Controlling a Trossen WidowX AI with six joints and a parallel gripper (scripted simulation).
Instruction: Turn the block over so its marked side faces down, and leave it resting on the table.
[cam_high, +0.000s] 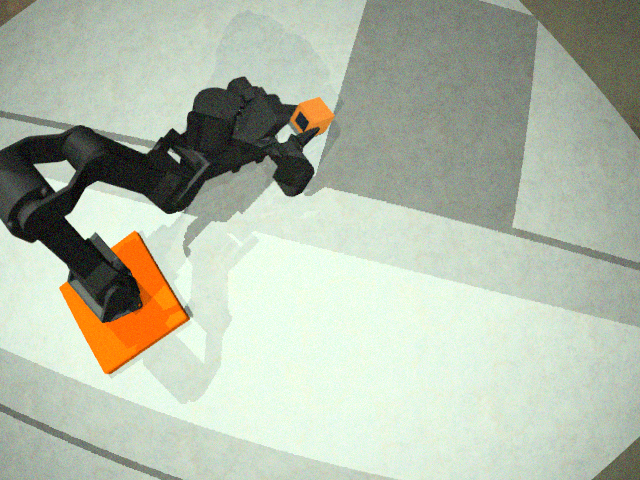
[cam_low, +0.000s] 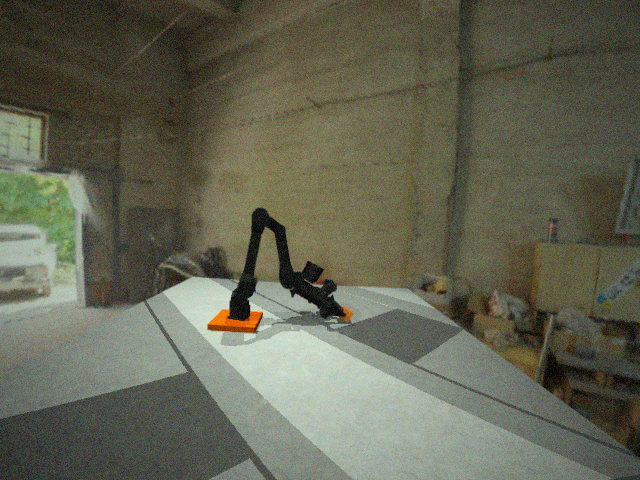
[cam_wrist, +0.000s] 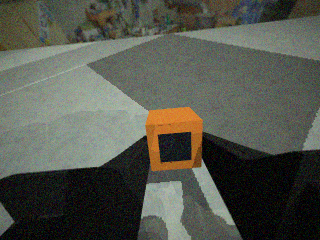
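The orange block lies 1 cm behind my gripper tip.
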